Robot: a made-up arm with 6 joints. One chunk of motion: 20 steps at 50 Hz.
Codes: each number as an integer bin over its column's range. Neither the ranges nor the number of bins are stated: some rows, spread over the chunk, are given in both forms.
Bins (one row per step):
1: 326 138 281 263 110 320
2: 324 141 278 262 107 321
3: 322 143 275 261 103 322
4: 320 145 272 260 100 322
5: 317 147 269 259 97 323
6: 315 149 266 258 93 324
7: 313 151 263 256 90 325
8: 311 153 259 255 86 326
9: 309 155 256 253 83 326
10: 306 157 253 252 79 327
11: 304 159 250 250 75 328
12: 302 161 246 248 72 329
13: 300 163 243 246 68 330
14: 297 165 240 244 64 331
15: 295 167 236 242 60 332
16: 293 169 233 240 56 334
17: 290 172 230 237 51 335
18: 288 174 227 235 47 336
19: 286 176 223 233 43 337
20: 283 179 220 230 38 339
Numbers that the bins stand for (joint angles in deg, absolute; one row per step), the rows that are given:
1: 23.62 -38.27 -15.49 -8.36 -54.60 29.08
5: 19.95 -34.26 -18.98 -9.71 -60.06 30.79
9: 16.68 -30.70 -22.77 -11.73 -65.95 32.50
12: 13.82 -28.03 -25.69 -13.41 -70.57 34.21
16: 10.15 -24.47 -29.48 -16.10 -77.30 37.07
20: 6.07 -20.02 -33.27 -19.46 -84.87 39.92
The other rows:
2: 22.80 -36.93 -16.36 -8.70 -55.86 29.65
3: 21.99 -36.04 -17.23 -9.03 -57.54 30.22
4: 21.17 -35.15 -18.11 -9.37 -58.80 30.22
6: 19.13 -33.37 -19.86 -10.04 -61.74 31.36
7: 18.31 -32.48 -20.73 -10.72 -63.01 31.93
8: 17.50 -31.59 -21.90 -11.05 -64.69 32.50
10: 15.46 -29.81 -23.65 -12.06 -67.63 33.07
11: 14.64 -28.92 -24.52 -12.74 -69.31 33.64
13: 13.01 -27.14 -26.56 -14.08 -72.26 34.79
14: 11.78 -26.25 -27.44 -14.75 -73.94 35.36
15: 10.97 -25.36 -28.61 -15.43 -75.62 35.93
17: 8.93 -23.13 -30.35 -17.11 -79.41 37.64
18: 8.11 -22.24 -31.23 -17.78 -81.09 38.21
19: 7.29 -21.35 -32.40 -18.45 -82.77 38.78

